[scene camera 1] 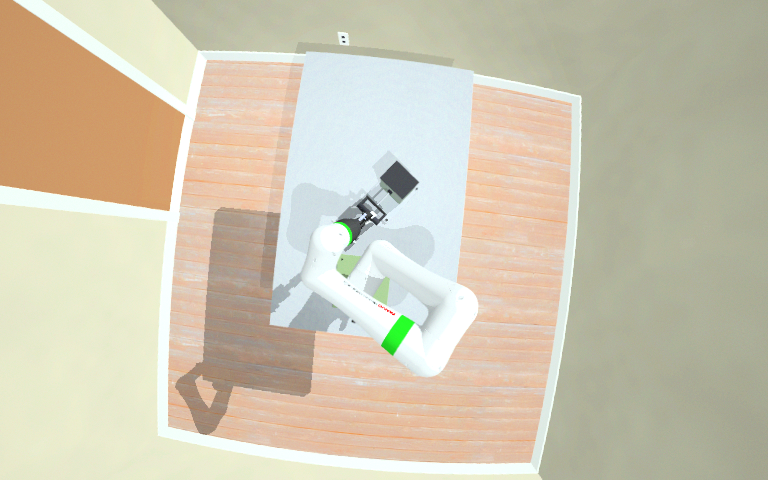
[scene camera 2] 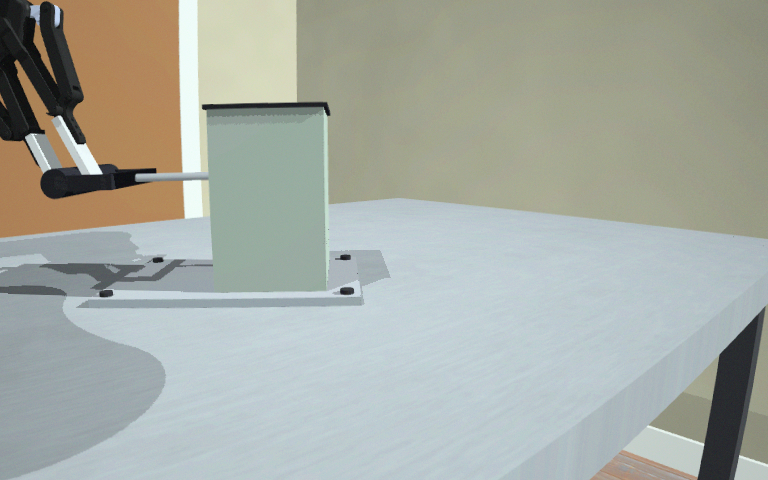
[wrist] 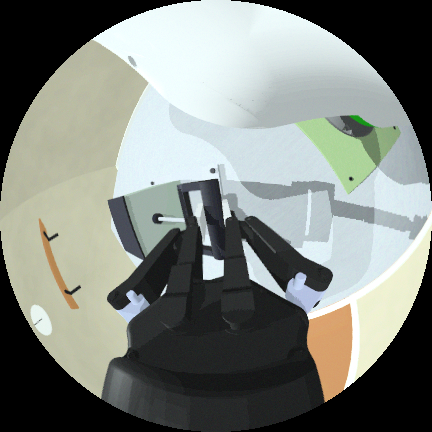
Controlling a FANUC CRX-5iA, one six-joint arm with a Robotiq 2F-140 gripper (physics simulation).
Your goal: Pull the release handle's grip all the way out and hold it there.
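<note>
The release handle's dark grip (scene camera 2: 54,183) (wrist: 214,225) is a round crossbar on a black frame (scene camera 1: 378,206). The frame stands out from a pale green housing (scene camera 2: 266,198) (wrist: 142,205) with a dark lid (scene camera 1: 398,178). A grey rod (scene camera 2: 172,176) (wrist: 172,219) shows between frame and housing. My gripper (scene camera 1: 369,215) (scene camera 2: 70,170) (wrist: 213,209) is shut on the grip, with one light fingertip on each side of the bar. It reaches down to the bar at a slant. The fingertips' lower ends are partly hidden behind the bar in scene camera 2.
The housing stands on a bolted base plate (scene camera 2: 226,301) on the grey table (scene camera 1: 385,101) (scene camera 2: 509,339). My white arm (scene camera 1: 362,300) bends over the table's near end, above a green mounting plate (scene camera 1: 382,291) (wrist: 340,160). A wall outlet (scene camera 1: 343,38) is beyond the far edge.
</note>
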